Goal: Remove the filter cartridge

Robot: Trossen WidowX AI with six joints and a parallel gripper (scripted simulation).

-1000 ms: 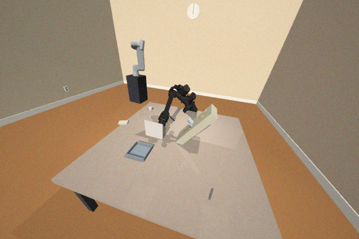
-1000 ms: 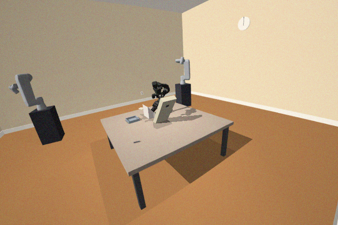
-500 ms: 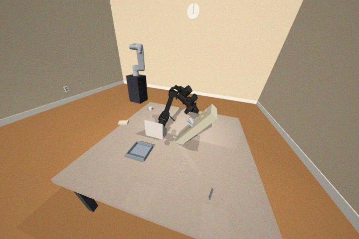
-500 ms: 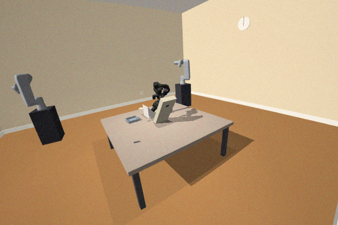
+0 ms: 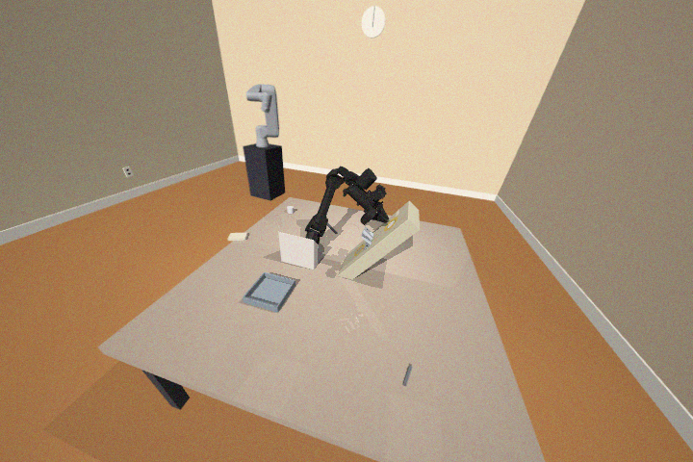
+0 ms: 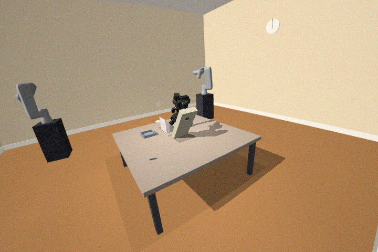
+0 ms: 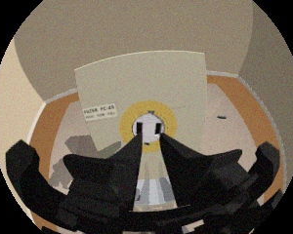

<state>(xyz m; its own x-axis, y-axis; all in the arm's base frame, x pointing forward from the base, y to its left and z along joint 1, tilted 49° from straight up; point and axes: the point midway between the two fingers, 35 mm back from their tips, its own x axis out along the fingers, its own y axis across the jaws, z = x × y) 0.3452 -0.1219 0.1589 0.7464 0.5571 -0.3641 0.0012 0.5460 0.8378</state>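
My gripper tip is now 30 mm short of the filter cartridge and 20 mm above it. From my gripper tip the other things lie so: small dark grey stick: 210 mm ahead, 420 mm to the right, 290 mm below; then blue-grey tray: 380 mm behind, 330 mm to the right, 280 mm below; then small white cylinder: 720 mm behind, 330 mm to the left, 270 mm below.
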